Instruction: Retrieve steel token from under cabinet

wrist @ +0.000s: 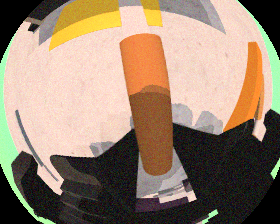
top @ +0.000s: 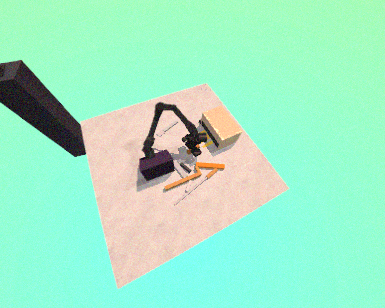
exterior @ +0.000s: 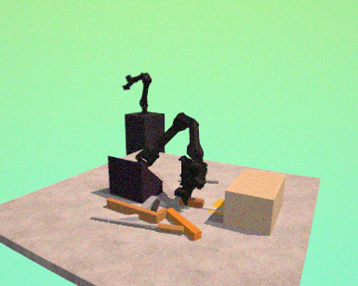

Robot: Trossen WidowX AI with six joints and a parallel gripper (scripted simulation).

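The dark-handled tool lies 10 cm to the right of my gripper tip and 10 cm behind it. Round my gripper tip: orange bar 17 cm to the right, 10 cm ahead, 1 cm above.
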